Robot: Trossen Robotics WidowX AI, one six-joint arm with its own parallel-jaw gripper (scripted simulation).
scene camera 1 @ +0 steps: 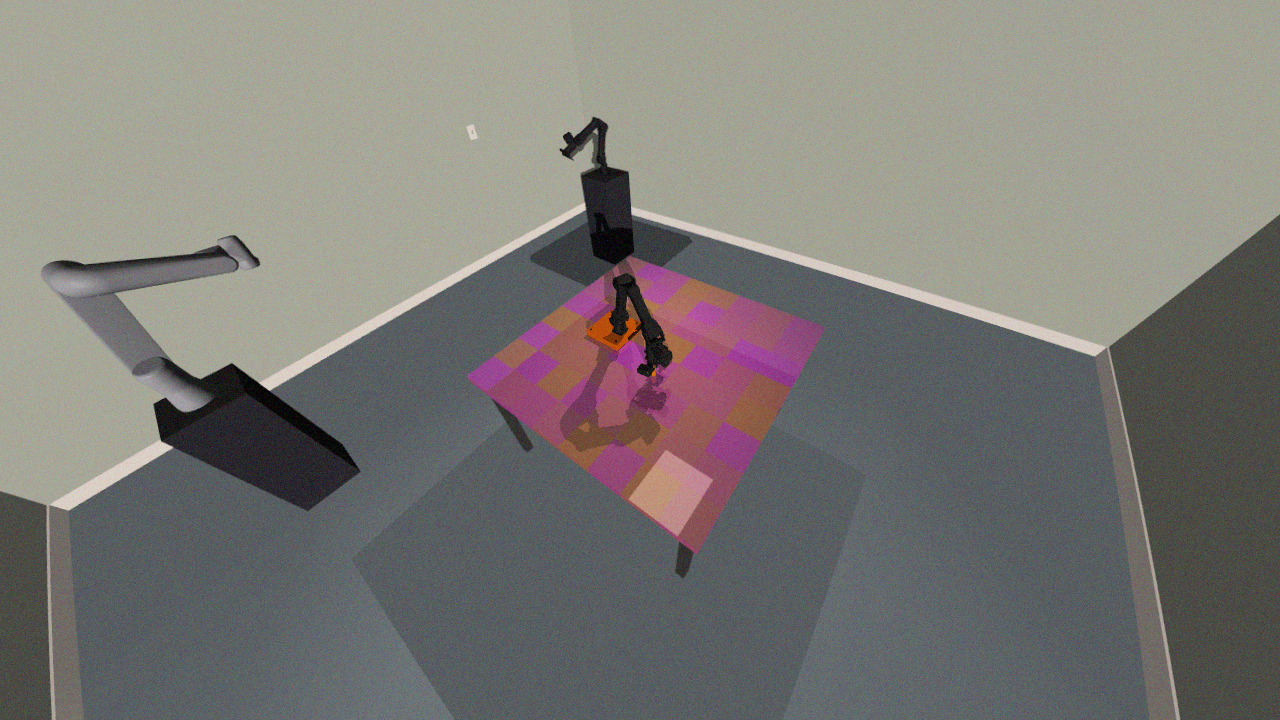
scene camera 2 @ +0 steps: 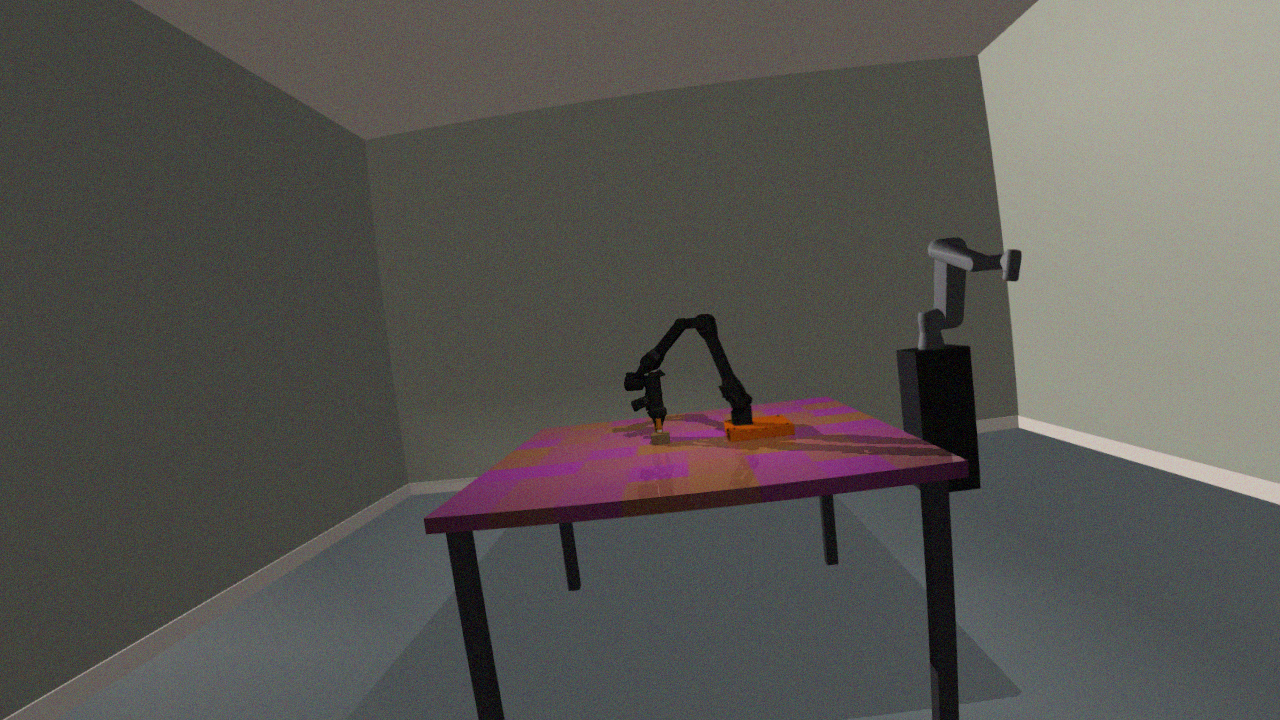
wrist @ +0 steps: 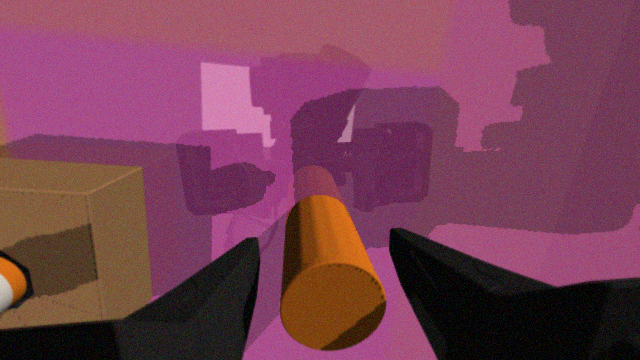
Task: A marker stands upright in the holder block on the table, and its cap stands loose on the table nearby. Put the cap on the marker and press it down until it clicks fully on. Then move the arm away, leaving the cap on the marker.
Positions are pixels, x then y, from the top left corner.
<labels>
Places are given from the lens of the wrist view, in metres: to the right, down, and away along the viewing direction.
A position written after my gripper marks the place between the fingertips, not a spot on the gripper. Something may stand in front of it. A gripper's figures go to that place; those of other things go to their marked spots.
my gripper (wrist: 325, 243): 0.00, 0.02, 0.11
orange cap (wrist: 331, 295): 0.00, 0.03, 0.08
holder block (wrist: 118, 195): -0.07, 0.01, 0.10
The marked spots on the holder block and the orange cap are 0.08 m apart.
</labels>
